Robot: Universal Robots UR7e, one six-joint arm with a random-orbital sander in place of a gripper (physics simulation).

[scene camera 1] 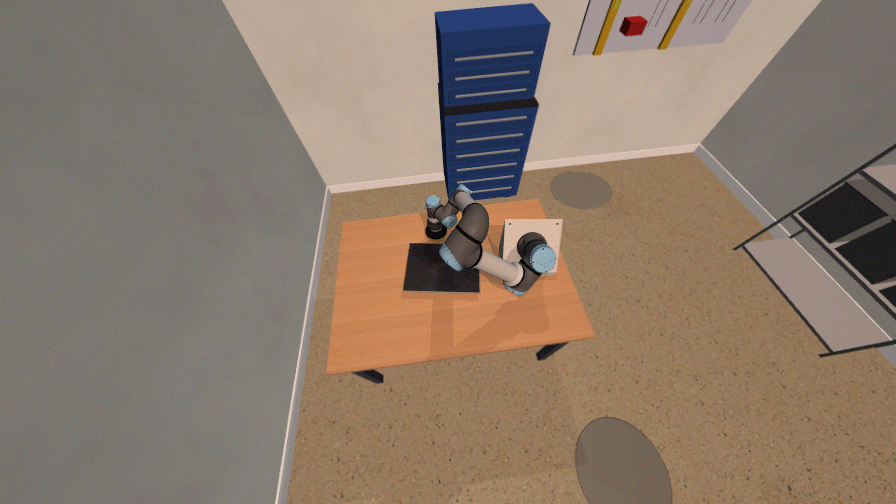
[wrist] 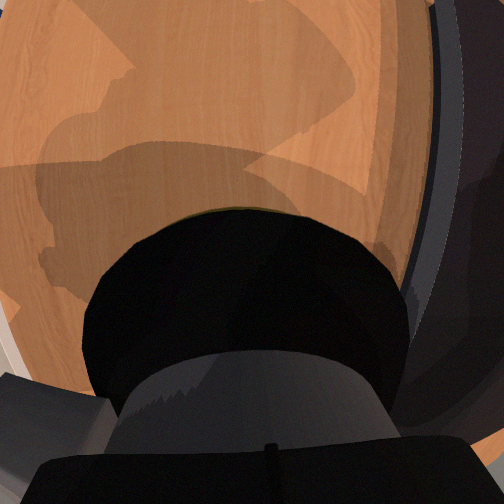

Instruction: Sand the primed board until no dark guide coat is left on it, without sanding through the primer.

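Observation:
The board (scene camera 1: 441, 268) is a flat square lying on the wooden table (scene camera 1: 451, 288), dark all over with guide coat; I see no lighter patch on it. The arm's elbow hides its right far corner. The sander (scene camera 1: 434, 231) hangs just beyond the board's far edge, over bare wood. In the wrist view the black sanding pad (wrist: 245, 305) is over the table top, and the board's grey edge and dark face (wrist: 450, 175) run down the right side, apart from the pad. I cannot tell whether the pad touches the table.
The arm's base stands on a white plate (scene camera 1: 532, 241) at the table's right. A tall blue drawer cabinet (scene camera 1: 488, 100) stands right behind the table. A metal shelf rack (scene camera 1: 839, 263) is at the far right of the room.

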